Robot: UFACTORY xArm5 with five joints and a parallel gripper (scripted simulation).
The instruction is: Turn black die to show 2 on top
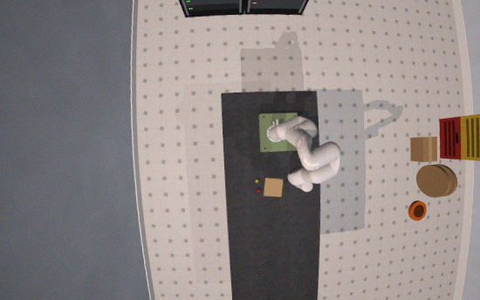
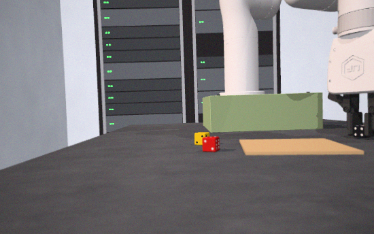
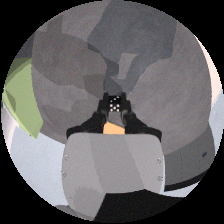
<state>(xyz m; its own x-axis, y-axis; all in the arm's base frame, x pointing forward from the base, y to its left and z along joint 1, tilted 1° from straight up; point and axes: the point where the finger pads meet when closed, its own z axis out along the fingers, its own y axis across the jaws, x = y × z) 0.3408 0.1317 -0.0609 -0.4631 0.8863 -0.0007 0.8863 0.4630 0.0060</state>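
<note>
The tan mat lies 150 mm to the right of my hand, 70 mm ahead of it and 20 mm below it. From my hand the other things lie so: red die 270 mm to the right, 80 mm ahead, 20 mm below; yellow die 280 mm to the right, 20 mm below, 10 mm ahead; black die 10 mm below.
</note>
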